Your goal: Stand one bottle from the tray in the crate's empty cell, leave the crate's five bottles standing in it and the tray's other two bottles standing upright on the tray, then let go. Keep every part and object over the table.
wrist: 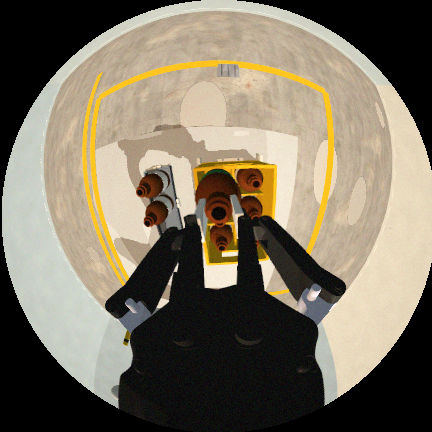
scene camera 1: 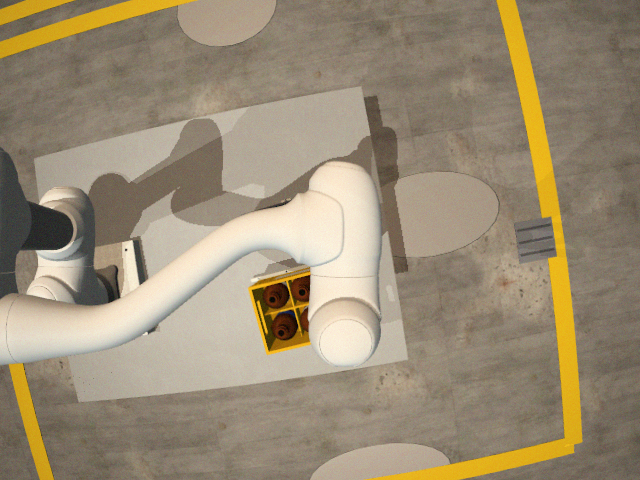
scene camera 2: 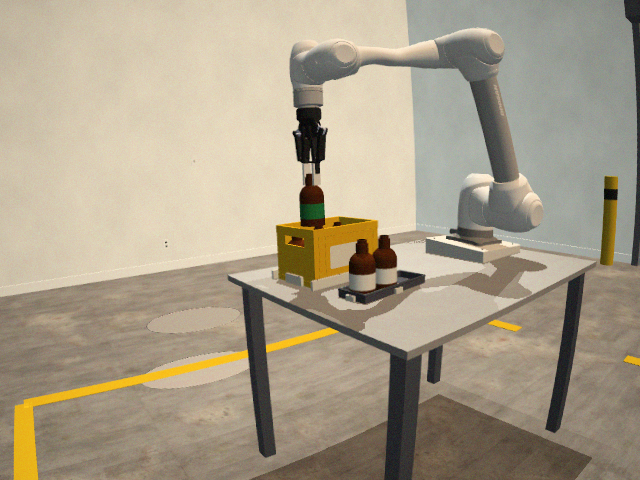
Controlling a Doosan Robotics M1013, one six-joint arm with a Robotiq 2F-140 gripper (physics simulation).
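Note:
My gripper [scene camera 2: 310, 178] [wrist: 218, 205] is shut on the neck of a brown bottle with a green band [scene camera 2: 311, 211] [wrist: 217, 186]. The bottle hangs upright over the yellow crate [scene camera 1: 256, 315] [scene camera 2: 295, 258] [wrist: 270, 192], its base near rim height; the cell below it is hidden. Brown bottles stand in the crate: in scene camera 1, one [scene camera 1: 275, 295] and another [scene camera 1: 283, 326] show; in the wrist view, one [wrist: 250, 179] and another [wrist: 221, 237] show. Two white-banded bottles, one [scene camera 2: 362, 266] [wrist: 151, 185] and another [scene camera 2: 385, 260] [wrist: 157, 212], stand upright on the dark tray [scene camera 2: 410, 284].
The crate and tray are on the grey table [scene camera 1: 155, 377] [scene camera 2: 465, 310]. Pale guide blocks [scene camera 2: 294, 279] sit against the crate's foot. The tray stands beside the crate's long side. The robot's white base plate [scene camera 2: 454, 249] is at the table's far end. The arm hides part of the crate from above.

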